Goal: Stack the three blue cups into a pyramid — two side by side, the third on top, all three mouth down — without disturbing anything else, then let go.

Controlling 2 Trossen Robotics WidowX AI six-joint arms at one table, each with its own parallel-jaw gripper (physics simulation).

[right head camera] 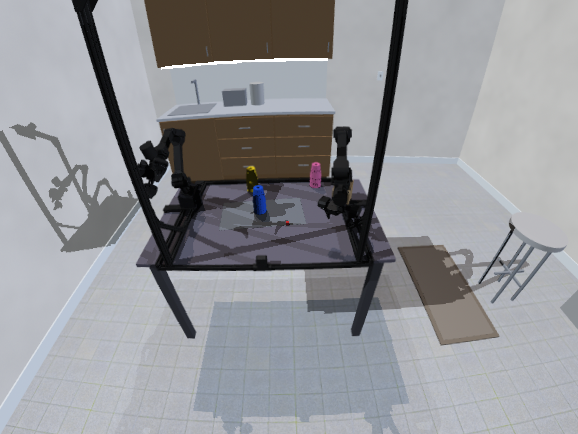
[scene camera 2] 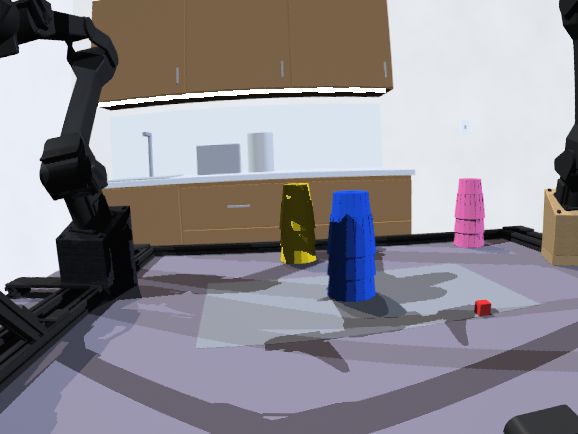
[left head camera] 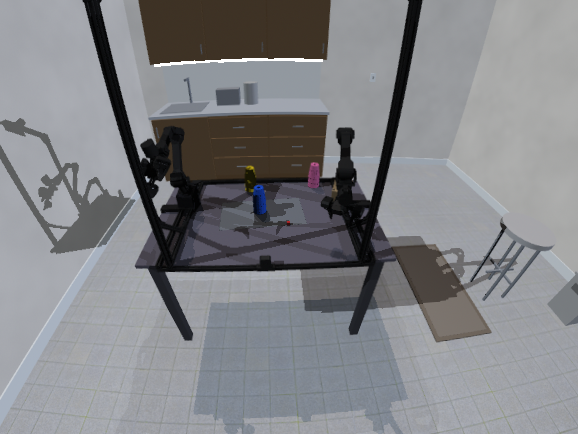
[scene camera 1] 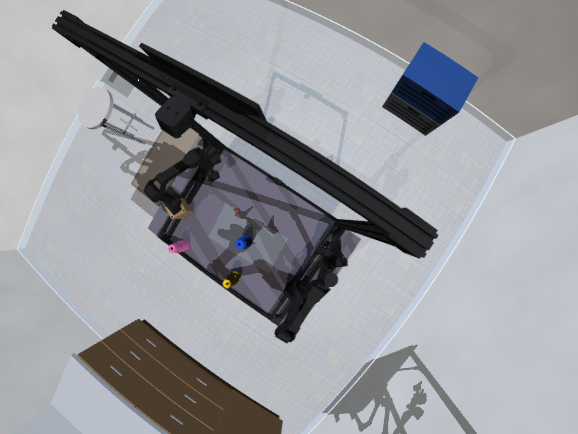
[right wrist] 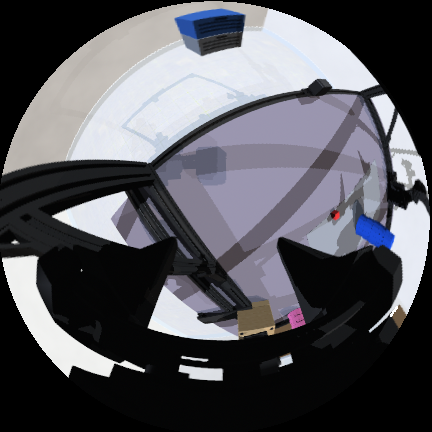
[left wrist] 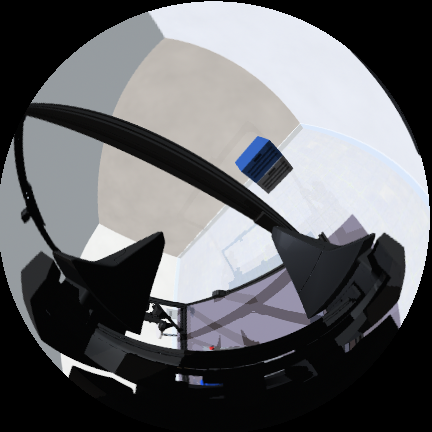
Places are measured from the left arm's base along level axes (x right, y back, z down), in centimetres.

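Pixels of known places: left gripper, between the fingertips: (right head camera: 153, 190) (left head camera: 155, 189) (scene camera 1: 336, 236) (left wrist: 219, 234); right gripper, between the fingertips: (right head camera: 338, 221) (left head camera: 340, 221) (scene camera 1: 214, 167) (right wrist: 228, 242) (left wrist: 172, 320); left arm's base, origin of its link: (right head camera: 187, 190) (scene camera 2: 92, 222) (left head camera: 186, 189) (scene camera 1: 295, 292); right arm's base, origin of its link: (scene camera 2: 573, 201) (scene camera 1: 174, 208).
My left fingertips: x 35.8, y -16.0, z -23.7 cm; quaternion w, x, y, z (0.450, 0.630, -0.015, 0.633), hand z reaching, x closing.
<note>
For each thing: its top centre in the pictures, then the offset to it from my left fingertips.
- yellow cup stack, centre of its top: (scene camera 2: 295, 184) (scene camera 1: 227, 283) (left head camera: 249, 168) (right head camera: 250, 168) dy -10.4, dx -64.1, dz +20.3 cm
- pink stack, centre of its top: (scene camera 2: 469, 178) (right head camera: 316, 163) (left head camera: 314, 164) (scene camera 1: 171, 249) dy -46.7, dx -82.0, dz +20.3 cm
- small red cube, centre of its top: (scene camera 2: 483, 302) (right wrist: 336, 215) (left head camera: 288, 222) dy -43.1, dx -38.0, dz +33.9 cm
The three blue cups (left head camera: 259, 200) (right head camera: 259, 200) (scene camera 1: 243, 242) (scene camera 2: 351, 245) (right wrist: 375, 232) stand nested in one upright stack, mouth down, on a pale translucent rectangle (scene camera 2: 240, 327) near the middle of the table. A sliver of blue shows at the bottom of the left wrist view. My left gripper (left wrist: 219, 234) is open and empty, raised at the left side of the table, well away from the cups. My right gripper (right wrist: 228, 242) is open and empty above the right side of the table, also apart from the cups.
A yellow cup stack (left head camera: 250, 179) (scene camera 1: 231, 279) (scene camera 2: 298, 223) stands behind the blue one, a pink stack (left head camera: 313, 175) (scene camera 1: 179, 246) (scene camera 2: 469, 212) at the back right. A small red cube (left head camera: 288, 223) (scene camera 2: 483, 307) (right wrist: 335, 215) lies right of the blue stack. A wooden block (scene camera 1: 180, 209) (right wrist: 256, 319) sits beneath the right arm.
</note>
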